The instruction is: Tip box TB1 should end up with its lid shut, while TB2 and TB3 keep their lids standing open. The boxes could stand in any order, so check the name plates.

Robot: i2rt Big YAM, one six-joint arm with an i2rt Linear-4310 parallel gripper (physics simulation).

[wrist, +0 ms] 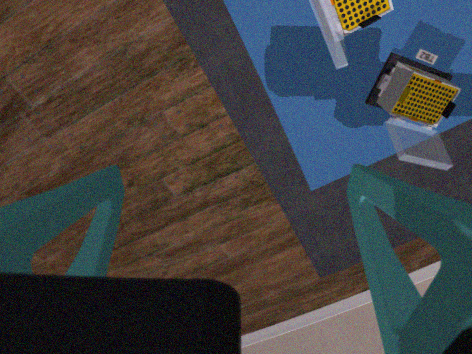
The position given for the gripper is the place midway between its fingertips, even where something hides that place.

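Visible here: a clear lid (pixel 418 144), together with the gripper (pixel 235 177).
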